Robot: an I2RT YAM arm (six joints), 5 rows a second.
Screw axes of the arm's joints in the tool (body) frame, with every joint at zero. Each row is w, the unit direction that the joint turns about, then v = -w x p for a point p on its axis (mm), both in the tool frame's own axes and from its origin. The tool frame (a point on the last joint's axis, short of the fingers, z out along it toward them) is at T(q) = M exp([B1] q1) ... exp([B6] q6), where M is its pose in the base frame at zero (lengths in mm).
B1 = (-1, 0, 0, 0, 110.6, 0)
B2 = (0, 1, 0, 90.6, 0, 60)
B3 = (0, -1, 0, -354.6, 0, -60)
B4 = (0, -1, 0, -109.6, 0, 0)
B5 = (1, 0, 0, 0, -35.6, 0)
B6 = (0, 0, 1, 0, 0, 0)
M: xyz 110.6 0 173.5 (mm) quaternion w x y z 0.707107 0 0.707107 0
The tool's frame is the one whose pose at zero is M.
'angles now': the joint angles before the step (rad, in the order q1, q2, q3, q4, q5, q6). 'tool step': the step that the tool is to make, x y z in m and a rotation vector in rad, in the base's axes. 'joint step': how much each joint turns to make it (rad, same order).
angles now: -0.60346 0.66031 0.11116 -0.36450 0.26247 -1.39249
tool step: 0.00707 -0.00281 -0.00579 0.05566 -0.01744 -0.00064
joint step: 0.00163 0.11178 0.00116 0.08476 -0.04321 0.03634
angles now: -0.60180 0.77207 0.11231 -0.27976 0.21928 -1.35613
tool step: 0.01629 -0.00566 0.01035 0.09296 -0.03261 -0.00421
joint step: 0.01568 0.12135 0.08444 -0.00148 -0.06660 0.07226
